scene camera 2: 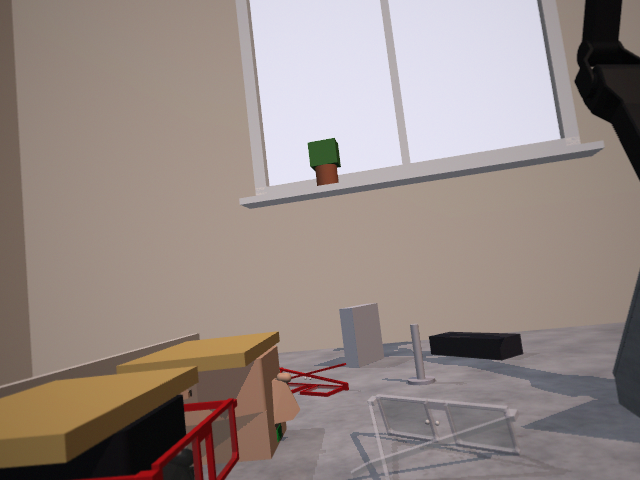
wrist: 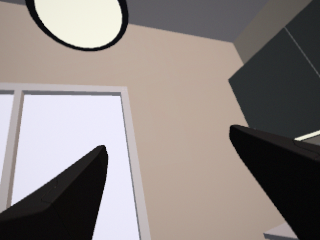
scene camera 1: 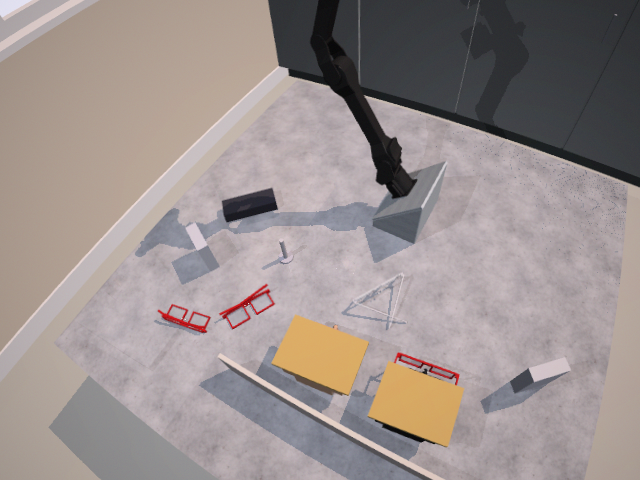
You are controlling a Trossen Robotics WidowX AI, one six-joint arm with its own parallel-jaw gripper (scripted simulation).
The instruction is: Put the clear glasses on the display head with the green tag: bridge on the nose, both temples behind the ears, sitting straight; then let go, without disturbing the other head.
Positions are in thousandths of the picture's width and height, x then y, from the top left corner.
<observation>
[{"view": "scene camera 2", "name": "black box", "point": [774, 722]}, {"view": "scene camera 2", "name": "grey block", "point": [566, 709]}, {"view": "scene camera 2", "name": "tan-topped head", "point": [385, 766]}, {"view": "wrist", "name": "my gripper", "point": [530, 590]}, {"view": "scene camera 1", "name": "black box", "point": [410, 420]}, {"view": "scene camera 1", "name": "tan-topped head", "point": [507, 747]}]
</observation>
